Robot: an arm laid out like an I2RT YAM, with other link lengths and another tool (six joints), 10 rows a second.
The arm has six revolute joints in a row. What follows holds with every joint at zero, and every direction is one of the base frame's.
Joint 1 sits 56.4 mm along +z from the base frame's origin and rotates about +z.
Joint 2 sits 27.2 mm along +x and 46.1 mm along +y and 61.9 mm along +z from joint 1 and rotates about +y.
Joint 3 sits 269.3 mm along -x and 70.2 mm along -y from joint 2 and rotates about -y.
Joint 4 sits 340.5 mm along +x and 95.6 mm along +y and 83.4 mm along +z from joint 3 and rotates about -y.
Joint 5 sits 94.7 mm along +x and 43.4 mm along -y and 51.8 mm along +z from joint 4 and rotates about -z.
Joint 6 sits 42.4 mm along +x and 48.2 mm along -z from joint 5 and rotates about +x.
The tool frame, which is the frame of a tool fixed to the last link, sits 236.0 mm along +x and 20.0 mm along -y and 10.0 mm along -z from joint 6; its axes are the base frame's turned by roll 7.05, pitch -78.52 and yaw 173.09 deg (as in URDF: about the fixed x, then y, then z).
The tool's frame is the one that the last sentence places.
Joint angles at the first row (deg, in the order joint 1, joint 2, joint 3, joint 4, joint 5, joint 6):
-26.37 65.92 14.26 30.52 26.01 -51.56
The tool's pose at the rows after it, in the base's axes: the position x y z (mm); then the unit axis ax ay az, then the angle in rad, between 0 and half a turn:
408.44 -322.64 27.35 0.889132 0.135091 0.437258 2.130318
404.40 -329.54 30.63 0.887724 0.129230 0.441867 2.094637
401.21 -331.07 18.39 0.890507 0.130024 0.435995 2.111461
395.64 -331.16 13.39 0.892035 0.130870 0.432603 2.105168
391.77 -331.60 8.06 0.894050 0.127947 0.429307 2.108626
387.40 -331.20 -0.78 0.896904 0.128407 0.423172 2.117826
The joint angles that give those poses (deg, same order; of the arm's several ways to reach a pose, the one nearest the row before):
-25.87 67.97 13.17 33.36 26.01 -52.15
-26.32 70.31 12.75 38.07 26.98 -52.96
-27.16 71.67 12.45 38.62 25.88 -52.84
-27.36 72.22 11.50 40.18 26.10 -53.26
-27.60 72.59 11.09 40.49 26.10 -53.00
-27.94 73.21 10.57 40.77 25.80 -52.95

